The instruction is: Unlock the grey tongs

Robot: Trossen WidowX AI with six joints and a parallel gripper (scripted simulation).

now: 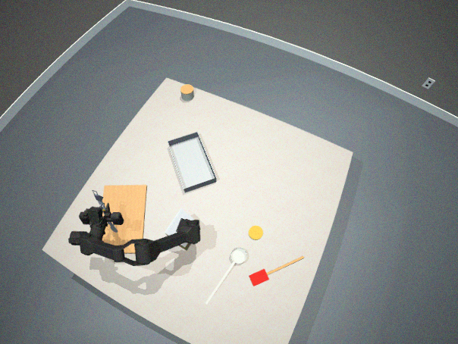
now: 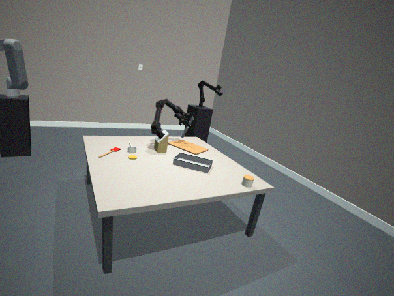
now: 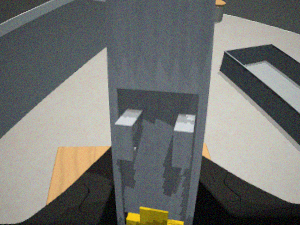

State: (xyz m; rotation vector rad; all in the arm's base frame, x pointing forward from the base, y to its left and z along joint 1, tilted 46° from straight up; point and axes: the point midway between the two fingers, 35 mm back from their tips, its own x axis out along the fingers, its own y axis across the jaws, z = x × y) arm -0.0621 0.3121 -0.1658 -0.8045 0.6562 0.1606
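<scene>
Now: gripper tip 30 mm past the yellow lock piece, 10 mm to the left of it and 10 mm below it. From my gripper tip the other things lie so: roasting tin (420 mm ahead, 210 mm to the right, 200 mm below); then wooden board (220 mm below); then yellow disc (660 mm to the right, 220 mm below, 170 mm ahead).
</scene>
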